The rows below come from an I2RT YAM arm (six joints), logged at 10 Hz.
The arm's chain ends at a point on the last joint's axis. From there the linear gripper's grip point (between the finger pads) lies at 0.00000 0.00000 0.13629 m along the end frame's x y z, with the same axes.
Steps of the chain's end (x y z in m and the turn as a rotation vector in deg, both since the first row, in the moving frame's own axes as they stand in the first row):
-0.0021, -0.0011, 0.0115, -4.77, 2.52, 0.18
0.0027, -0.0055, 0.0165, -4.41, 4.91, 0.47
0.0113, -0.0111, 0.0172, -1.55, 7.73, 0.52
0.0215, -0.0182, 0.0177, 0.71, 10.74, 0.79
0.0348, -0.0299, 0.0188, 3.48, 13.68, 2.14
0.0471, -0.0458, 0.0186, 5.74, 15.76, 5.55
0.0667, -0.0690, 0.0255, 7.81, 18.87, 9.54
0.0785, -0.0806, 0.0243, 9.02, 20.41, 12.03
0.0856, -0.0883, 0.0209, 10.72, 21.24, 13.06
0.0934, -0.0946, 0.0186, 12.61, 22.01, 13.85
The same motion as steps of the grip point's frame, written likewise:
0.0039, 0.0102, 0.0109, -4.77, 2.52, 0.18
0.0143, 0.0050, 0.0156, -4.41, 4.91, 0.47
0.0296, -0.0073, 0.0159, -1.55, 7.73, 0.52
0.0469, -0.0197, 0.0153, 0.71, 10.74, 0.79
0.0672, -0.0375, 0.0147, 3.48, 13.68, 2.14
0.0847, -0.0574, 0.0128, 5.74, 15.76, 5.55
0.1120, -0.0834, 0.0170, 7.81, 18.87, 9.54
0.1277, -0.0963, 0.0141, 9.02, 20.41, 12.03
0.1371, -0.1072, 0.0094, 10.72, 21.24, 13.06
0.1471, -0.1171, 0.0055, 12.61, 22.01, 13.85

